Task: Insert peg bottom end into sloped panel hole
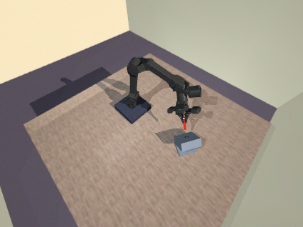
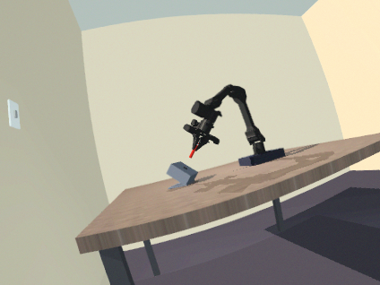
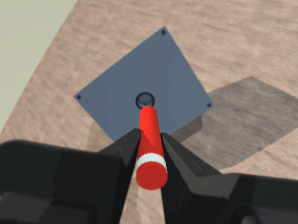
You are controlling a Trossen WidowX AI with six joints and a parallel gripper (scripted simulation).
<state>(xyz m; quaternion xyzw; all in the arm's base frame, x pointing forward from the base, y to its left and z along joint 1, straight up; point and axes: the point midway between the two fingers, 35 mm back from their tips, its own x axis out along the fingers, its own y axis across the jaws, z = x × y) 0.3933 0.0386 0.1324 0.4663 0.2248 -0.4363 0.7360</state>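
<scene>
Right now my gripper tip is 70 mm short of the sloped panel, 50 mm to the left of it and 90 mm above it. Round my gripper tip: peg: 10 mm behind, 10 mm to the left, 10 mm above; wedge support: 80 mm ahead, 60 mm to the right, 150 mm below.
</scene>
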